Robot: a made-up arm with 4 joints. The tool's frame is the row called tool.
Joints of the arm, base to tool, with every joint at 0 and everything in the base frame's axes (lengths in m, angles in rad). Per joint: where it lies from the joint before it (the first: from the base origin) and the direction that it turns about. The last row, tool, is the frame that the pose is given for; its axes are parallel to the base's.
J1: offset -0.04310 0.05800 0.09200 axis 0 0 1
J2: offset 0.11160 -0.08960 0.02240 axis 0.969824 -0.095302 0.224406
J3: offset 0.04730 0.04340 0.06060 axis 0 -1 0
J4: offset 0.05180 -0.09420 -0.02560 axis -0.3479 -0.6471 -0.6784
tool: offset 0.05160 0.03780 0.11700
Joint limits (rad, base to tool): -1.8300..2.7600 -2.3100..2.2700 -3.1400..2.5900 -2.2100..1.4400
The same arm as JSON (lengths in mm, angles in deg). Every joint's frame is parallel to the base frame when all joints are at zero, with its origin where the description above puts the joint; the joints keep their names.
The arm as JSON. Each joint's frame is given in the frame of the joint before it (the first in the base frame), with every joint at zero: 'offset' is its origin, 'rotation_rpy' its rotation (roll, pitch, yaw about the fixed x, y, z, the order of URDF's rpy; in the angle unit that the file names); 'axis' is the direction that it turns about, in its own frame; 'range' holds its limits. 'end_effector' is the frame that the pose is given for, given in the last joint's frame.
{
  "length_unit": "mm",
  "angle_unit": "deg",
  "chain": [
    {
      "id": "J1",
      "offset": [
        -43.1,
        58.0,
        92.0
      ],
      "rotation_rpy": [
        0.0,
        0.0,
        0.0
      ],
      "axis": [
        0.0,
        0.0,
        1.0
      ],
      "range": [
        -104.85,
        158.14
      ]
    },
    {
      "id": "J2",
      "offset": [
        111.6,
        -89.6,
        22.4
      ],
      "rotation_rpy": [
        0.0,
        0.0,
        0.0
      ],
      "axis": [
        0.969824,
        -0.095302,
        0.224406
      ],
      "range": [
        -132.35,
        130.06
      ]
    },
    {
      "id": "J3",
      "offset": [
        47.3,
        43.4,
        60.6
      ],
      "rotation_rpy": [
        0.0,
        0.0,
        0.0
      ],
      "axis": [
        0.0,
        -1.0,
        0.0
      ],
      "range": [
        -179.91,
        148.4
      ]
    },
    {
      "id": "J4",
      "offset": [
        51.8,
        -94.2,
        -25.6
      ],
      "rotation_rpy": [
        0.0,
        0.0,
        0.0
      ],
      "axis": [
        -0.3479,
        -0.6471,
        -0.6784
      ],
      "range": [
        -126.62,
        82.51
      ]
    }
  ],
  "end_effector": {
    "offset": [
      51.6,
      37.8,
      117.0
    ],
    "rotation_rpy": [
      0.0,
      0.0,
      0.0
    ]
  }
}

